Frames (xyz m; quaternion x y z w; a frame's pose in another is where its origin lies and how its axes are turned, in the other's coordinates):
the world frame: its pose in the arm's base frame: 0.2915 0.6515 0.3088 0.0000 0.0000 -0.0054 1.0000
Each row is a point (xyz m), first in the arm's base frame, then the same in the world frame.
Working: the arm's base frame: its pose in the world frame: -0.2844 -0.6546 -0.3088 0.0000 0.0000 0.0054 1.0000

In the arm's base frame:
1: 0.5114 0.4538 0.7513
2: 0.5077 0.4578 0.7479
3: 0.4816 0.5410 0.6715
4: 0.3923 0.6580 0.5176
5: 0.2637 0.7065 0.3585
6: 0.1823 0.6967 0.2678
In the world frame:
1: 0.2220 -0.1953 0.4425
2: 0.2183 -0.1914 0.4391
3: 0.1913 -0.1084 0.3627
4: 0.1007 0.0076 0.2088
5: -0.0284 0.0547 0.0497
6: -0.1097 0.0440 -0.0410

